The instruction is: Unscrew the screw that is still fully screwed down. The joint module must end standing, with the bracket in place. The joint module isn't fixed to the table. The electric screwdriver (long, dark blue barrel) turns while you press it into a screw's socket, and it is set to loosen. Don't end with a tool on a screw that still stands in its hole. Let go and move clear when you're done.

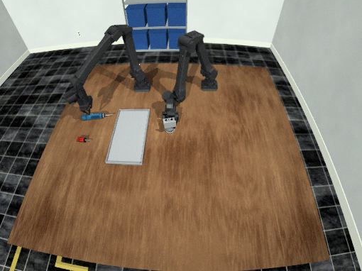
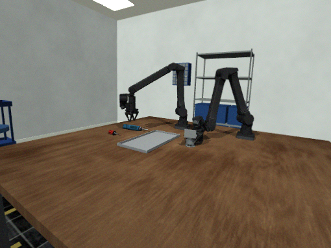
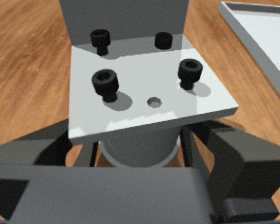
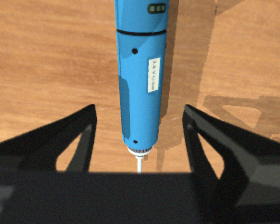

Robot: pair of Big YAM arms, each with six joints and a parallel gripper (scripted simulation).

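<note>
My left hand is 50 mm below the grey bracket. Also, from my left hand: screw 50 mm above, 20 mm behind, 10 mm to the left; flat grey tray 260 mm to the right, 50 mm ahead, 20 mm below; small red-handled tool 560 mm to the right, 90 mm ahead, 10 mm below.
</note>
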